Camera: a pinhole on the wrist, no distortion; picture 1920 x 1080 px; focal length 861.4 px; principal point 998.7 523.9 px. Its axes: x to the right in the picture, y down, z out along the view. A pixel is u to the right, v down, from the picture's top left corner.
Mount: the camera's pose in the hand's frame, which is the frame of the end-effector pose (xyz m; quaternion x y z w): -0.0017 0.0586 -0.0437 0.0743 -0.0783 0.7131 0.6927
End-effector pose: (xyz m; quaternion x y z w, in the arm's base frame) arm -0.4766 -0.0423 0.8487 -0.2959 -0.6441 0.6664 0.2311
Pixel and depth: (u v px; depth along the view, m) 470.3 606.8 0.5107
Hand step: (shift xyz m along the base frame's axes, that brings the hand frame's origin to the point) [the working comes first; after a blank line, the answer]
In the camera's frame: -0.3133 0.0491 0.5107

-0.2636 -0.2866 0.3588
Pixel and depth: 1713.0 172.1 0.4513
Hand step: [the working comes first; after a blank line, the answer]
In the camera's frame: 0.3742 -0.1843 0.4513

-0.4296 -0.2493 -0.3496
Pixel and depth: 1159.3 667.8 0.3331
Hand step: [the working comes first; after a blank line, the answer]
In the camera's frame: 0.0621 0.0556 0.3331

-0.1574 -0.2568 -0.0416
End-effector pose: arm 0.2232 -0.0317 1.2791 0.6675 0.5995 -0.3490 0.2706
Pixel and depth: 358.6 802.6 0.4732
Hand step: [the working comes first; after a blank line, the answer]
In the camera's frame: -0.3516 0.1531 0.4732

-0.4402 -0.3029 -0.0710
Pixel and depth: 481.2 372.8 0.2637
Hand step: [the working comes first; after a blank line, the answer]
In the camera's frame: -0.1584 -0.0463 0.2637

-0.1734 -0.0905 -0.1397
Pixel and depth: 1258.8 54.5 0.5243
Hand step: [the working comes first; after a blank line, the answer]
In the camera's frame: 0.1583 -0.2857 0.5243

0.0465 -0.2383 -0.5338
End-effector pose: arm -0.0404 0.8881 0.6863 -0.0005 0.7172 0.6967 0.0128
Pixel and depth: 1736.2 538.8 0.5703
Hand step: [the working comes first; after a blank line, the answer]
In the camera's frame: 0.4883 0.0099 0.5703

0.0305 0.6291 0.3951
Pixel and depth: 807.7 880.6 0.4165
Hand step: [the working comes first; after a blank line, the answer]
In the camera's frame: -0.0924 0.1725 0.4165

0.1808 0.3350 -0.1323
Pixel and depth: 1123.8 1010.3 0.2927
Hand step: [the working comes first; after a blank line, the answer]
In the camera's frame: 0.0425 0.1653 0.2927

0.1726 0.2478 0.0286
